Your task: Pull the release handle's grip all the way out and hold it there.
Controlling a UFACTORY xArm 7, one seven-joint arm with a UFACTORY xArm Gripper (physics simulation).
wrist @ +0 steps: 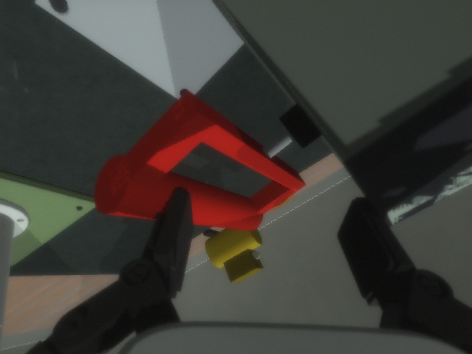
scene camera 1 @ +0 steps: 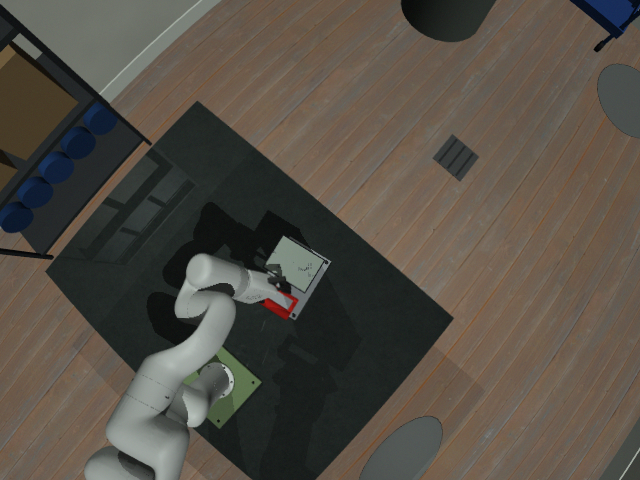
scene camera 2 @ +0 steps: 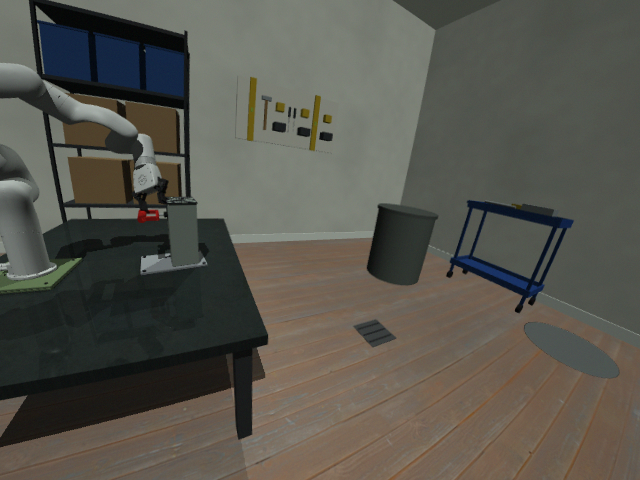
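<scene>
The release handle [scene camera 1: 279, 308] [scene camera 2: 148, 215] [wrist: 215, 131] is a red frame with a thick round grip bar [wrist: 215, 202]. A short pale stem [wrist: 280, 146] with a black collar [wrist: 300, 125] lies between the frame and a grey-green housing [scene camera 1: 294, 263] [scene camera 2: 183, 235] [wrist: 380, 60]. The housing stands upright on a pale base plate [scene camera 1: 312, 294] [scene camera 2: 155, 264] [wrist: 115, 30]. My gripper [scene camera 1: 279, 280] [scene camera 2: 154, 204] [wrist: 268, 212] is open and just above the handle. In the wrist view, its left fingertip overlaps the grip bar and its right fingertip is beside the housing; contact is unclear.
The dark table [scene camera 1: 403, 320] [scene camera 2: 155, 320] [wrist: 75, 120] also bears the arm's green mounting plate [scene camera 1: 240, 387] [scene camera 2: 56, 277] [wrist: 45, 200]. A black rack [scene camera 2: 187, 129] stands behind. A grey bin [scene camera 1: 449, 20] [scene camera 2: 400, 245] and a blue cart [scene camera 2: 562, 222] stand away from the table.
</scene>
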